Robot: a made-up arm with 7 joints. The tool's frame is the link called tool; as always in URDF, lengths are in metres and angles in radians.
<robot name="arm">
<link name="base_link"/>
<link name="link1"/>
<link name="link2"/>
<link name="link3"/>
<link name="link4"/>
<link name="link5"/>
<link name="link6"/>
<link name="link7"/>
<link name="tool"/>
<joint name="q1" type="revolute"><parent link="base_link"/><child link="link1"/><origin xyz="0 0 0.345"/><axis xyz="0 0 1"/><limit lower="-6.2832" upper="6.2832" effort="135" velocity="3.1"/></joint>
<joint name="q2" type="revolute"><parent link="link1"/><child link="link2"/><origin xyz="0 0 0" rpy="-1.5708 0 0"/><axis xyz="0 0 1"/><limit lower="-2.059" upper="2.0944" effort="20" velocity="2.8"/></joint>
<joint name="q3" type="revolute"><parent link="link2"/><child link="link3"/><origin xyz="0 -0.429 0" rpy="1.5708 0 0"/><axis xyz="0 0 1"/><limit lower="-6.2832" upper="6.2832" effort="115" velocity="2.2"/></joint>
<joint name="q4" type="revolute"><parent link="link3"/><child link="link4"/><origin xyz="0.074 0 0" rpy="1.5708 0 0"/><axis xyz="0 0 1"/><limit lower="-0.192" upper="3.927" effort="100" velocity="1.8"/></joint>
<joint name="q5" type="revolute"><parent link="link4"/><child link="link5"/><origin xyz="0.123 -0.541 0" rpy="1.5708 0 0"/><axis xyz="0 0 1"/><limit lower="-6.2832" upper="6.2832" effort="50" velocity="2.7"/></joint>
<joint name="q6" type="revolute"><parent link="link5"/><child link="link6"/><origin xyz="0 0 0" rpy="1.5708 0 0"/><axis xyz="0 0 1"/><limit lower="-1.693" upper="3.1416" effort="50" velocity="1.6"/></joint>
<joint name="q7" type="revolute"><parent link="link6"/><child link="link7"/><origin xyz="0.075 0.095 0" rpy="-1.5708 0 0"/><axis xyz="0 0 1"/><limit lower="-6.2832" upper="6.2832" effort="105" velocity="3"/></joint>
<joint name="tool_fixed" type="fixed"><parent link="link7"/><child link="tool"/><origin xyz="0 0 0"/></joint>
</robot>
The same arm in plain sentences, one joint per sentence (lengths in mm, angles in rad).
The arm has seven revolute joints in a row. What follows holds with every joint at zero, and every direction is one of the base frame's.
The first joint is mounted 345 mm along +z from the base frame's origin and rotates about +z, from -6.2832 to 6.2832 rad.
The second joint is mounted at the same point as the first joint and rotates about +y, from -2.059 to 2.0944 rad.
The third joint is mounted 429 mm along +z from the second joint and rotates about +z, from -6.2832 to 6.2832 rad.
The fourth joint is mounted 74 mm along +x from the third joint and rotates about -y, from -0.192 to 3.927 rad.
The fifth joint is mounted 123 mm along +x and 541 mm along -z from the fourth joint and rotates about -z, from -6.2832 to 6.2832 rad.
The sixth joint is mounted at the same point as the fifth joint and rotates about +y, from -1.693 to 3.1416 rad.
The seventh joint is mounted 75 mm along +x and 95 mm along -z from the sixth joint and rotates about -z, from -6.2832 to 6.2832 rad.
The tool frame, which is the frame that the pose is given for, is mounted at the same point as the seventh joint; its axes are the base frame's turned by roll -3.1416, pitch 0 and yaw 0 rad (as in URDF: about the fixed x, then y, then z).

